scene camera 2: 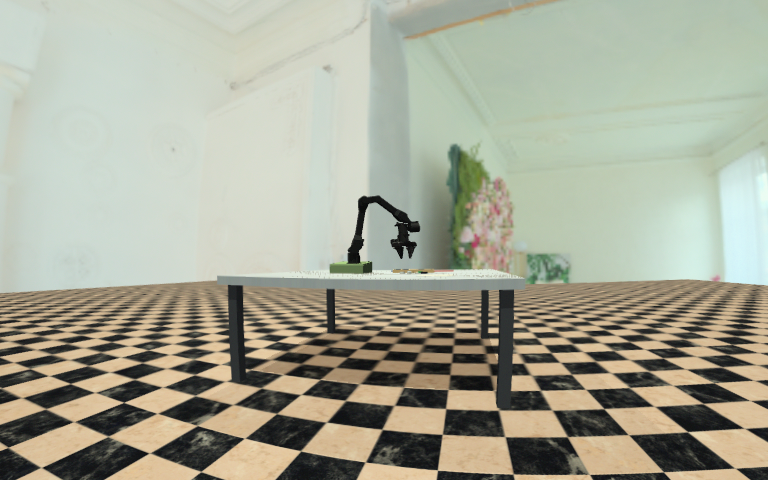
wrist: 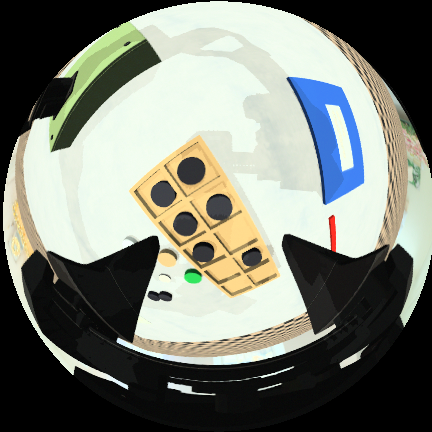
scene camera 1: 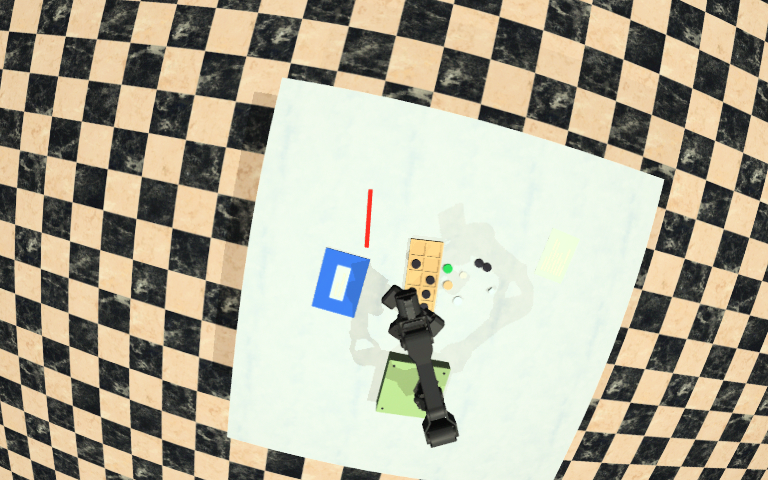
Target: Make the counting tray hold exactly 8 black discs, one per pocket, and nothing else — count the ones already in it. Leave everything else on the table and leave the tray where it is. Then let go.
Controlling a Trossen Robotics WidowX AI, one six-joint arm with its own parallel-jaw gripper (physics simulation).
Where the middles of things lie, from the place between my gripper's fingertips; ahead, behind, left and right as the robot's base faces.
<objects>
Now: the tan counting tray [scene camera 1: 429,252] 5 cm ahead of my hand, 1 cm to the right of it and 7 cm below it.
</objects>
